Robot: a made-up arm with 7 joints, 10 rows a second.
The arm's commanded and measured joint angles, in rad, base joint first. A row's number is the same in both.
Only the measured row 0 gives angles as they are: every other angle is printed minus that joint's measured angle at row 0.
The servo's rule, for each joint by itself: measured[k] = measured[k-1] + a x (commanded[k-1-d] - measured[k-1]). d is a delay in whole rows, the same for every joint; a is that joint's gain. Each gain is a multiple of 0.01, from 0.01 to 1. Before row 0 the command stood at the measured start. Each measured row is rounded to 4 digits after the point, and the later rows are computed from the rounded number. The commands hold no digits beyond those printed.
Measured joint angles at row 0: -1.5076 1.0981 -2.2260 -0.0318 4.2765 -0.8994 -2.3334
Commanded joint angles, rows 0 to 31: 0.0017 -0.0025 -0.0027 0.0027 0.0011 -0.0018 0.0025; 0.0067 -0.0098 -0.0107 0.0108 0.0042 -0.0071 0.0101; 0.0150 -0.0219 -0.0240 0.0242 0.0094 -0.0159 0.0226; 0.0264 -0.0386 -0.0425 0.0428 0.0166 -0.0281 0.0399; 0.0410 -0.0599 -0.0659 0.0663 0.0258 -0.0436 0.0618; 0.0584 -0.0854 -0.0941 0.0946 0.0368 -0.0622 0.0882; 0.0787 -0.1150 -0.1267 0.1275 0.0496 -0.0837 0.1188; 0.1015 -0.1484 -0.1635 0.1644 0.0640 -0.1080 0.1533; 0.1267 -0.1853 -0.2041 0.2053 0.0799 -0.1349 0.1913; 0.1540 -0.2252 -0.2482 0.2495 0.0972 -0.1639 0.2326; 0.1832 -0.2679 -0.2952 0.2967 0.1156 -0.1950 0.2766; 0.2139 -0.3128 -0.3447 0.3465 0.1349 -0.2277 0.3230; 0.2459 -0.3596 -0.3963 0.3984 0.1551 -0.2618 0.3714; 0.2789 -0.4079 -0.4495 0.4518 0.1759 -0.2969 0.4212; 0.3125 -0.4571 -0.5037 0.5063 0.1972 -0.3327 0.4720; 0.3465 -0.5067 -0.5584 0.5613 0.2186 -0.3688 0.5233; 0.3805 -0.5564 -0.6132 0.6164 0.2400 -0.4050 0.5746; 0.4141 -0.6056 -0.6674 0.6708 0.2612 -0.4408 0.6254; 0.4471 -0.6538 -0.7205 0.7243 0.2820 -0.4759 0.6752; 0.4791 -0.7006 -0.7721 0.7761 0.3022 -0.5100 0.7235; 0.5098 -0.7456 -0.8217 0.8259 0.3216 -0.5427 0.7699; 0.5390 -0.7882 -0.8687 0.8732 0.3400 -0.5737 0.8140; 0.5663 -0.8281 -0.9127 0.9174 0.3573 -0.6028 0.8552; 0.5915 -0.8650 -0.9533 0.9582 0.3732 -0.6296 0.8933; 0.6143 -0.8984 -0.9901 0.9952 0.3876 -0.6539 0.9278; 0.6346 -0.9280 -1.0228 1.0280 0.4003 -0.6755 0.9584; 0.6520 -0.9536 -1.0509 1.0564 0.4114 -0.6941 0.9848; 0.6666 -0.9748 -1.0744 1.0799 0.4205 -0.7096 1.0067; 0.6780 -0.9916 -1.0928 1.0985 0.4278 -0.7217 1.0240; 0.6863 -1.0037 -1.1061 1.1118 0.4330 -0.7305 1.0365; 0.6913 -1.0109 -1.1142 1.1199 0.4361 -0.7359 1.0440; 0.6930 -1.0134 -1.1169 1.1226 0.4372 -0.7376 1.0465
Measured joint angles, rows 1 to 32: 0.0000 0.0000 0.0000 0.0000 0.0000 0.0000 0.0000; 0.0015 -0.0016 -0.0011 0.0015 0.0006 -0.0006 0.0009; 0.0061 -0.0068 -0.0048 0.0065 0.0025 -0.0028 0.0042; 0.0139 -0.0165 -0.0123 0.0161 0.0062 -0.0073 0.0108; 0.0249 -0.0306 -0.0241 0.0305 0.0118 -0.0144 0.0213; 0.0391 -0.0494 -0.0404 0.0498 0.0194 -0.0243 0.0359; 0.0561 -0.0724 -0.0613 0.0740 0.0288 -0.0372 0.0547; 0.0760 -0.0997 -0.0868 0.1029 0.0400 -0.0530 0.0778; 0.0984 -0.1309 -0.1167 0.1361 0.0530 -0.0717 0.1050; 0.1233 -0.1657 -0.1508 0.1735 0.0675 -0.0932 0.1361; 0.1503 -0.2038 -0.1888 0.2145 0.0835 -0.1172 0.1708; 0.1793 -0.2448 -0.2303 0.2589 0.1008 -0.1437 0.2089; 0.2097 -0.2883 -0.2749 0.3062 0.1192 -0.1723 0.2500; 0.2416 -0.3339 -0.3222 0.3560 0.1386 -0.2027 0.2937; 0.2744 -0.3813 -0.3718 0.4077 0.1587 -0.2347 0.3396; 0.3079 -0.4298 -0.4232 0.4609 0.1795 -0.2680 0.3873; 0.3419 -0.4790 -0.4759 0.5151 0.2006 -0.3023 0.4363; 0.3759 -0.5285 -0.5294 0.5698 0.2219 -0.3372 0.4861; 0.4095 -0.5778 -0.5832 0.6243 0.2431 -0.3724 0.5362; 0.4426 -0.6264 -0.6367 0.6783 0.2641 -0.4076 0.5862; 0.4747 -0.6739 -0.6895 0.7311 0.2847 -0.4424 0.6356; 0.5056 -0.7198 -0.7411 0.7823 0.3046 -0.4765 0.6839; 0.5350 -0.7636 -0.7909 0.8314 0.3237 -0.5095 0.7307; 0.5625 -0.8049 -0.8384 0.8778 0.3418 -0.5412 0.7755; 0.5880 -0.8434 -0.8832 0.9212 0.3588 -0.5713 0.8179; 0.6111 -0.8786 -0.9249 0.9612 0.3744 -0.5994 0.8575; 0.6318 -0.9102 -0.9631 0.9973 0.3884 -0.6253 0.8938; 0.6496 -0.9380 -0.9973 1.0292 0.4008 -0.6487 0.9266; 0.6646 -0.9616 -1.0274 1.0566 0.4114 -0.6694 0.9554; 0.6764 -0.9808 -1.0529 1.0792 0.4203 -0.6872 0.9801; 0.6851 -0.9955 -1.0736 1.0968 0.4272 -0.7019 1.0004; 0.6906 -1.0054 -1.0894 1.1093 0.4320 -0.7135 1.0161
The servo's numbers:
d 1
a 0.88 0.64 0.39 0.54 0.54 0.34 0.36

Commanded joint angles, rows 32 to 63: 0.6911 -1.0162 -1.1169 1.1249 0.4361 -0.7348 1.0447; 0.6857 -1.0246 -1.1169 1.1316 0.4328 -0.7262 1.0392; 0.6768 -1.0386 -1.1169 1.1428 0.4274 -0.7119 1.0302; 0.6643 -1.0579 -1.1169 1.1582 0.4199 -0.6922 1.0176; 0.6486 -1.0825 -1.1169 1.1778 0.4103 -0.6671 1.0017; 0.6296 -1.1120 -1.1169 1.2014 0.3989 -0.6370 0.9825; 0.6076 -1.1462 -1.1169 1.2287 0.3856 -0.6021 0.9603; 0.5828 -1.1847 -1.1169 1.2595 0.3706 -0.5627 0.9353; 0.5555 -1.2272 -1.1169 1.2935 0.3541 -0.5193 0.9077; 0.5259 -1.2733 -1.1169 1.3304 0.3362 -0.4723 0.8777; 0.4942 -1.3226 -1.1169 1.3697 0.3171 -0.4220 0.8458; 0.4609 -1.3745 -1.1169 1.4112 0.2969 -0.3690 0.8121; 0.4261 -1.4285 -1.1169 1.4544 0.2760 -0.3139 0.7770; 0.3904 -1.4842 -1.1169 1.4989 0.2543 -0.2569 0.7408; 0.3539 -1.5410 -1.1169 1.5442 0.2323 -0.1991 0.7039; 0.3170 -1.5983 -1.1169 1.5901 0.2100 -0.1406 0.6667; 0.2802 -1.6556 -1.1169 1.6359 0.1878 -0.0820 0.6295; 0.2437 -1.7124 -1.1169 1.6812 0.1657 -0.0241 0.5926; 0.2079 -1.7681 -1.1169 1.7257 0.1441 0.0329 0.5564; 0.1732 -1.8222 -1.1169 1.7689 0.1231 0.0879 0.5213; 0.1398 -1.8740 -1.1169 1.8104 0.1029 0.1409 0.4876; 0.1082 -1.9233 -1.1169 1.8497 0.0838 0.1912 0.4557; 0.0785 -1.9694 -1.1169 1.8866 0.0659 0.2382 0.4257; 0.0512 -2.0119 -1.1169 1.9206 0.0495 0.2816 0.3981; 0.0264 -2.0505 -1.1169 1.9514 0.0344 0.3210 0.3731; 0.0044 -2.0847 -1.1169 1.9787 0.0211 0.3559 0.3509; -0.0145 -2.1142 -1.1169 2.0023 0.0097 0.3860 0.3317; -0.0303 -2.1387 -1.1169 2.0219 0.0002 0.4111 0.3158; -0.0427 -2.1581 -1.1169 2.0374 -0.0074 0.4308 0.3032; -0.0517 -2.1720 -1.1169 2.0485 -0.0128 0.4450 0.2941; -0.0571 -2.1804 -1.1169 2.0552 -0.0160 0.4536 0.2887; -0.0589 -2.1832 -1.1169 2.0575 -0.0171 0.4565 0.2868
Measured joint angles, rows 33 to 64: 0.6927 -1.0105 -1.1001 1.1165 0.4348 -0.7217 1.0270; 0.6913 -1.0141 -1.1067 1.1210 0.4355 -0.7262 1.0334; 0.6864 -1.0208 -1.1107 1.1267 0.4340 -0.7262 1.0355; 0.6780 -1.0322 -1.1131 1.1354 0.4304 -0.7213 1.0336; 0.6659 -1.0486 -1.1146 1.1477 0.4247 -0.7114 1.0278; 0.6507 -1.0703 -1.1155 1.1640 0.4169 -0.6963 1.0184; 0.6321 -1.0970 -1.1160 1.1842 0.4072 -0.6761 1.0055; 0.6105 -1.1285 -1.1164 1.2082 0.3955 -0.6509 0.9892; 0.5861 -1.1645 -1.1166 1.2359 0.3821 -0.6209 0.9698; 0.5592 -1.2046 -1.1167 1.2670 0.3670 -0.5864 0.9474; 0.5299 -1.2486 -1.1168 1.3012 0.3504 -0.5476 0.9223; 0.4985 -1.2960 -1.1168 1.3382 0.3324 -0.5049 0.8948; 0.4654 -1.3462 -1.1168 1.3776 0.3132 -0.4587 0.8650; 0.4308 -1.3989 -1.1168 1.4191 0.2931 -0.4095 0.8333; 0.3952 -1.4535 -1.1168 1.4622 0.2721 -0.3576 0.8000; 0.3589 -1.5095 -1.1168 1.5065 0.2506 -0.3037 0.7654; 0.3220 -1.5663 -1.1168 1.5516 0.2287 -0.2482 0.7299; 0.2852 -1.6235 -1.1168 1.5971 0.2066 -0.1917 0.6938; 0.2487 -1.6804 -1.1168 1.6425 0.1845 -0.1347 0.6574; 0.2128 -1.7365 -1.1168 1.6874 0.1627 -0.0777 0.6210; 0.1780 -1.7913 -1.1168 1.7314 0.1413 -0.0214 0.5851; 0.1444 -1.8442 -1.1168 1.7741 0.1206 0.0338 0.5500; 0.1125 -1.8948 -1.1168 1.8149 0.1007 0.0873 0.5161; 0.0826 -1.9425 -1.1168 1.8536 0.0819 0.1386 0.4836; 0.0550 -1.9869 -1.1168 1.8898 0.0644 0.1872 0.4528; 0.0298 -2.0276 -1.1168 1.9231 0.0482 0.2327 0.4241; 0.0074 -2.0641 -1.1168 1.9531 0.0336 0.2746 0.3977; -0.0119 -2.0962 -1.1168 1.9797 0.0207 0.3125 0.3739; -0.0281 -2.1234 -1.1168 2.0025 0.0096 0.3460 0.3530; -0.0409 -2.1456 -1.1168 2.0213 0.0004 0.3748 0.3351; -0.0504 -2.1625 -1.1168 2.0360 -0.0067 0.3987 0.3203; -0.0563 -2.1740 -1.1168 2.0464 -0.0117 0.4174 0.3089
